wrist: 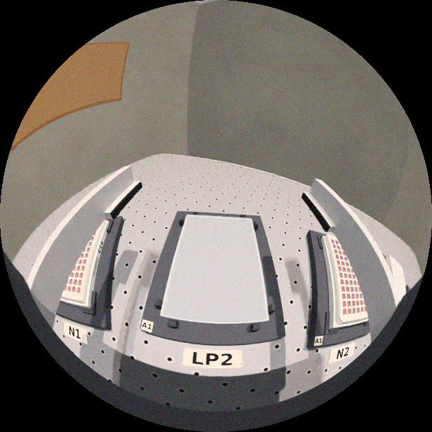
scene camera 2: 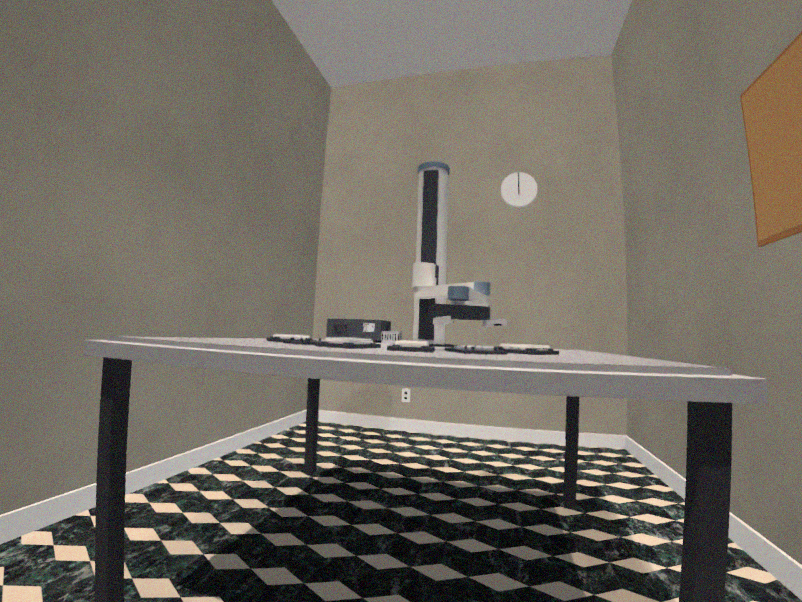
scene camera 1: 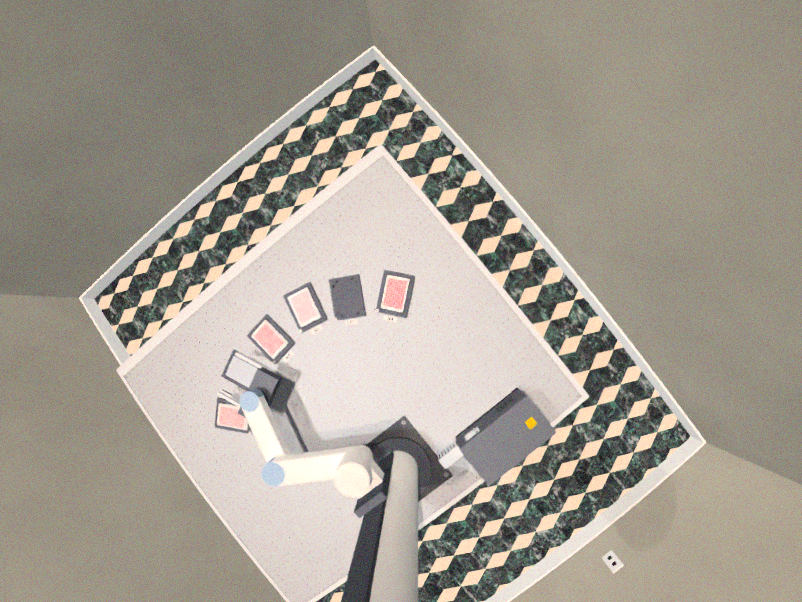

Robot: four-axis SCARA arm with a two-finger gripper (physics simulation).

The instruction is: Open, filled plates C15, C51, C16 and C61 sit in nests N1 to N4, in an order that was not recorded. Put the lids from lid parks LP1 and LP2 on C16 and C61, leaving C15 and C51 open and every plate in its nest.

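Frame: origin at the arm's base, x ahead, y left, z up, level; metres.
Where they show: gripper, fingertip midpoint: (scene camera 2: 477,320) (scene camera 1: 227,373); arm's base, origin of the base link: (scene camera 1: 398,467).
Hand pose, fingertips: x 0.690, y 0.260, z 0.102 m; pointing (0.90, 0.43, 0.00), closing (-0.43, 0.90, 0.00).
Observation:
Things, the pixels of their top centre, and the offset from my fingertips. "pt": a spot on its surface instead.
- N1, middle of its top: (scene camera 2: 524,344) (scene camera 1: 232,417) 0.131 m back, 0.136 m left, 0.063 m down
- N2, middle of its top: (scene camera 2: 412,341) (scene camera 1: 268,339) 0.014 m ahead, 0.179 m right, 0.063 m down
- N3 plate, middle of its top: (scene camera 2: 349,337) (scene camera 1: 303,307) 0.023 m ahead, 0.368 m right, 0.061 m down
- Lid park LP1, middle of its top: (scene camera 2: 314,338) (scene camera 1: 346,297) 0.051 m back, 0.521 m right, 0.069 m down
- N4 plate, middle of its top: (scene camera 1: 395,293) (scene camera 2: 291,334) 0.157 m back, 0.674 m right, 0.063 m down
- dark grey box, surface spot: (scene camera 1: 508,437) pt 0.800 m back, 0.668 m right, 0.026 m up
My gripper (scene camera 1: 228,373) (wrist: 224,176) is open and empty, its fingers spread on either side above lid park LP2 (wrist: 210,334). A clear, pale lid (scene camera 1: 242,370) (wrist: 215,270) lies flat in LP2. The open plate in N1 (scene camera 1: 231,416) (wrist: 82,277) has a side label starting C1, its last character unclear. The open plate in N2 (scene camera 1: 270,338) (wrist: 350,285) shows pink wells; its label does not show. The N3 plate (scene camera 1: 305,307) looks paler, as under a lid. Lid park LP1 (scene camera 1: 347,297) is empty. The N4 plate (scene camera 1: 395,293) is deep pink and open.
A dark grey box (scene camera 1: 508,437) (scene camera 2: 356,328) with a yellow mark stands at the table's right side, near the arm's base. The arm's column (scene camera 2: 432,220) rises beside it. Nests N1 and N2 flank LP2 closely, under the spread fingers.

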